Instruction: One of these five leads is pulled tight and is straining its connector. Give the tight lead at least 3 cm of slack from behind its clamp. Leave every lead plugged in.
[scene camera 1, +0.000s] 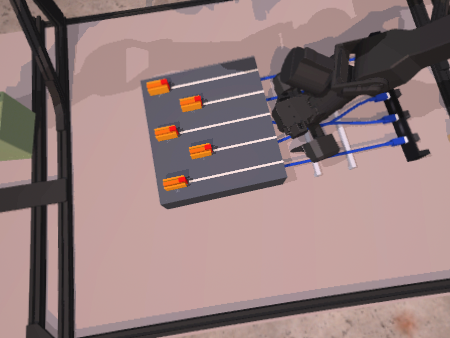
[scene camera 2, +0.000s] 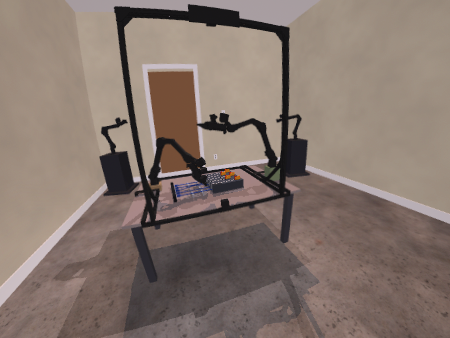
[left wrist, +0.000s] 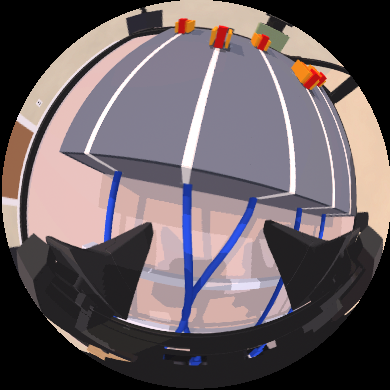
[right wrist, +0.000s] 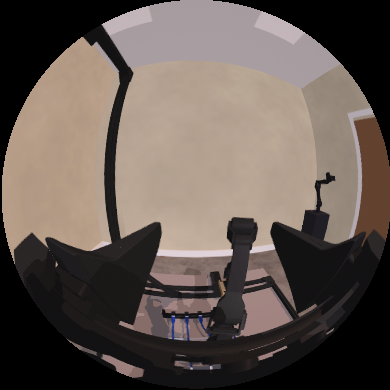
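Seen in the pictures: left gripper, fingertip midpoint: (scene camera 1: 283, 132) (scene camera 2: 204, 184) (left wrist: 209, 227); right gripper, fingertip midpoint: (scene camera 2: 197, 124) (right wrist: 219, 229); left arm's base, origin of the base link: (scene camera 2: 154, 183); right arm's base, origin of the base link: (scene camera 2: 272, 166).
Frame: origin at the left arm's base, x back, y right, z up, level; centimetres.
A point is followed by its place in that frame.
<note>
Blue leads (scene camera 1: 370, 146) {y 5.4, x -22.7, z -2.6 cm} (left wrist: 188, 225) {y 10.9, x -39.4, z -2.5 cm} run from the grey board (scene camera 1: 225, 185) {y 2.4, x -54.1, z 1.4 cm} (left wrist: 240, 130) {y 12.2, x -44.5, z 1.4 cm} to blue connectors (scene camera 1: 398, 141) {y 5.2, x -17.0, z -2.2 cm} on a black bar (scene camera 1: 406, 131) {y 6.8, x -15.1, z -1.7 cm}. White lines (scene camera 1: 230, 172) {y 4.8, x -52.7, z 1.4 cm} (left wrist: 205, 105) {y 10.4, x -45.5, z 1.4 cm} cross the board to orange clamps with red ends (scene camera 1: 175, 182) {y 4.4, x -63.3, z 3.7 cm} (left wrist: 221, 37) {y 10.1, x -55.4, z 2.9 cm}. In the left wrist view two leads meet low between the fingers, and others pass behind the right-hand finger. My left gripper (scene camera 1: 287, 115) (scene camera 2: 203, 180) {y 12.6, x -39.4, z -3.6 cm} (left wrist: 209, 227) {y 12.6, x -39.4, z -3.6 cm} is open beside the board's lead edge, holding nothing; its arm hides parts of the upper leads. My right gripper (scene camera 2: 200, 124) {y 17.9, x -37.4, z 45.4 cm} (right wrist: 219, 229) {y 17.9, x -37.4, z 45.4 cm} is open and empty, high above the table.
Two pale strips (scene camera 1: 346, 147) {y 6.3, x -27.3, z -3.2 cm} (scene camera 1: 317, 169) {y 2.9, x -34.5, z -3.1 cm} lie across under the leads. A black frame (scene camera 1: 65, 150) {y 18.2, x -86.8, z -3.2 cm} (scene camera 2: 286, 100) {y 53.6, x -86.0, z 57.6 cm} surrounds the table. A green block (scene camera 1: 17, 127) (scene camera 2: 272, 172) stands outside the far side of the board.
</note>
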